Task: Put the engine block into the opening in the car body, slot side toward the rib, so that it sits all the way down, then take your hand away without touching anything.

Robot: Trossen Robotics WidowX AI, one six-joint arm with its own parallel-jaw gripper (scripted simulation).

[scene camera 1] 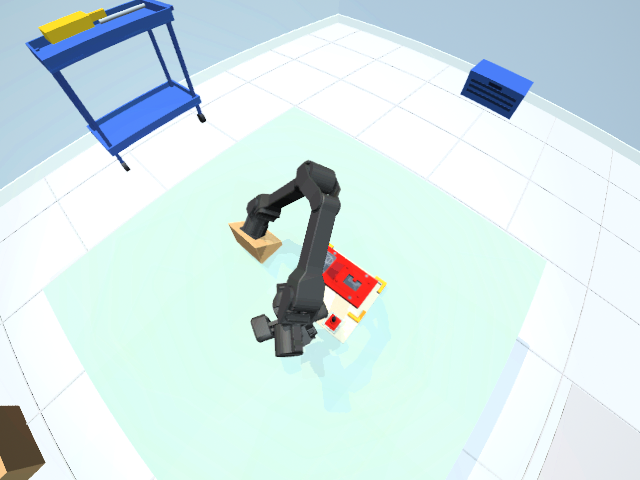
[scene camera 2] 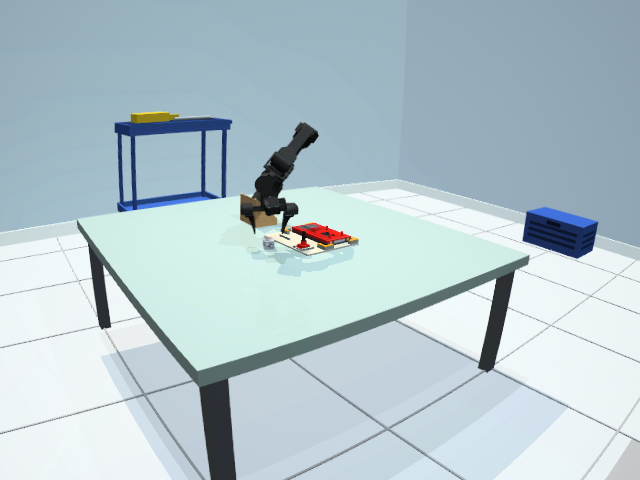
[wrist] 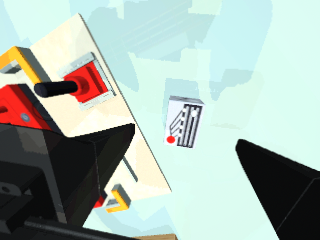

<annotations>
The gripper shows in scene camera 1 (291, 325), in scene camera 2 and in the wrist view. The same spot on the gripper: (wrist: 60, 178) is (scene camera 2: 284, 215).
</annotations>
